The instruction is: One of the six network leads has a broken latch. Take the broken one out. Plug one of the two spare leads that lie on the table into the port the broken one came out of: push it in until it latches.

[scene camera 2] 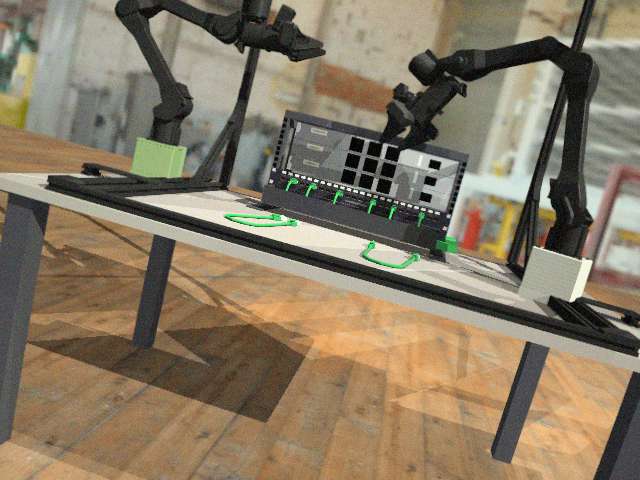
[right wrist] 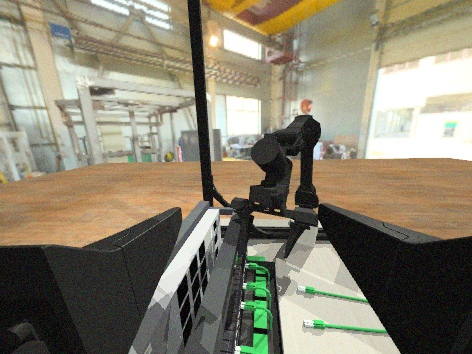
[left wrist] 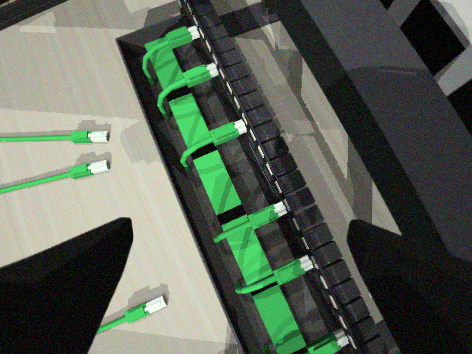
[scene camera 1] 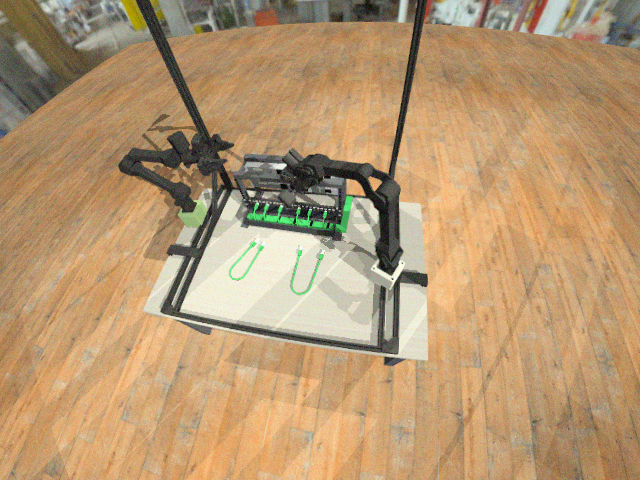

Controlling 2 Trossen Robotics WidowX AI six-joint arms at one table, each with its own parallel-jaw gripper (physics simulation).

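Frame: origin at the left arm's base, x ahead, y left, z up, level; centimetres.
Where they show: left gripper, fingertip midpoint: (scene camera 2: 389, 146) (right wrist: 263, 251) (left wrist: 242, 229) (scene camera 1: 293, 195); right gripper, fingertip midpoint: (scene camera 2: 324, 49) (right wrist: 249, 211) (scene camera 1: 230, 152); left arm's base, origin of the base link: (scene camera 2: 563, 253) (scene camera 1: 388, 265); right arm's base, origin of the base link: (scene camera 2: 162, 142) (scene camera 1: 189, 207).
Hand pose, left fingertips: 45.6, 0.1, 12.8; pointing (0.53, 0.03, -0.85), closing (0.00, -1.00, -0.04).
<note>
Each offset is from my left fingertips to the top centre of the thing, as dx, dy, dz. "*": to the spot under its first point. Level surfaces: height alone.
Six green leads are plugged into the rack's port row; in the left wrist view they run from the first lead @(+21.7, +5.4, -13.5) (left wrist: 177, 36) to the sixth lead @(-9.1, -8.5, -13.5) (left wrist: 325, 346), partly cut off below. I cannot tell which latch is broken. One spare lead @(* +5.7, +37.6, -22.4) (scene camera 1: 237, 279) (scene camera 2: 253, 224) lies in a U on the table at the left; the other spare lead (scene camera 1: 300, 293) (scene camera 2: 387, 265) (left wrist: 135, 313) lies to its right. My left gripper (left wrist: 242, 229) (scene camera 2: 393, 143) is open above the row, its fingers either side of the fourth and fifth leads. My right gripper (scene camera 2: 324, 49) is open, high at the rack's left end.
The dark rack (scene camera 2: 356, 219) stands at the table's back edge, its tall panel @(* +23.4, -4.3, -4.6) (scene camera 2: 320, 149) rising behind the ports. A green block (scene camera 2: 447, 244) is at its right end. Black frame rails (scene camera 1: 279, 333) border the table @(dz -23.0) (scene camera 1: 217, 302), with uprights (scene camera 1: 408, 87) behind.
</note>
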